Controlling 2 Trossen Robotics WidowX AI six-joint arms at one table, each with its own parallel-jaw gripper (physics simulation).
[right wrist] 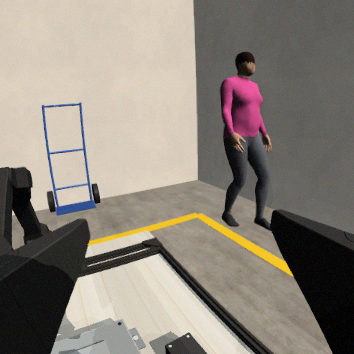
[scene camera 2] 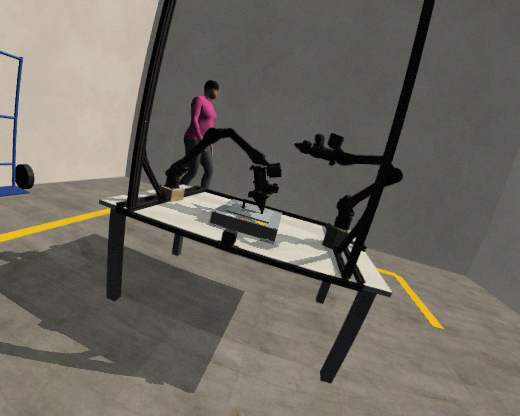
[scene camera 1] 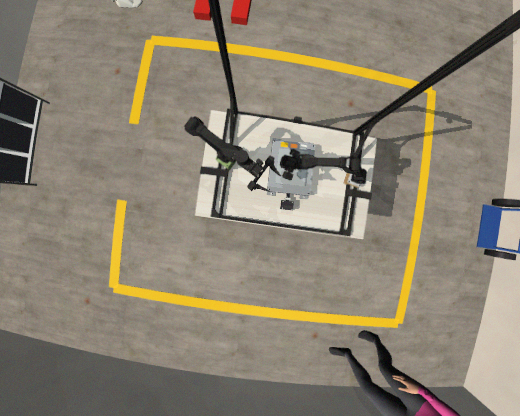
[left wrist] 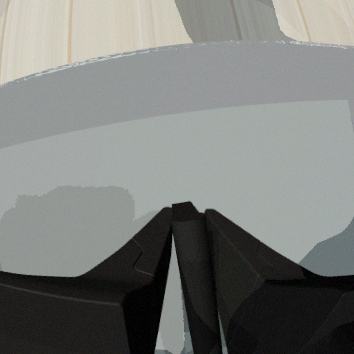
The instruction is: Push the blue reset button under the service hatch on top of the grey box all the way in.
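Note:
The grey box (scene camera 1: 300, 187) (scene camera 2: 269, 232) (right wrist: 112, 336) lies on the table, with yellow and orange labels at one edge. Its pale hatch (left wrist: 240, 150) appears flat in the left wrist view. A black handle bar (left wrist: 194, 270) stands above the hatch. My left gripper (left wrist: 187, 216) (scene camera 2: 262, 210) points down over the box and is shut on the bar, a finger on either side. My right gripper (right wrist: 180, 224) (scene camera 2: 298, 145) is open and empty, raised above the table and right of the box in scene camera 2. The blue button does not show.
A small black block (scene camera 1: 287, 204) (right wrist: 186, 345) lies on the table beside the box. A black frame (scene camera 1: 280, 226) (scene camera 2: 295, 270) with tall posts surrounds the work area. A person in pink (scene camera 2: 202, 117) (right wrist: 243, 107) and a blue hand truck (right wrist: 67, 151) are beyond the table.

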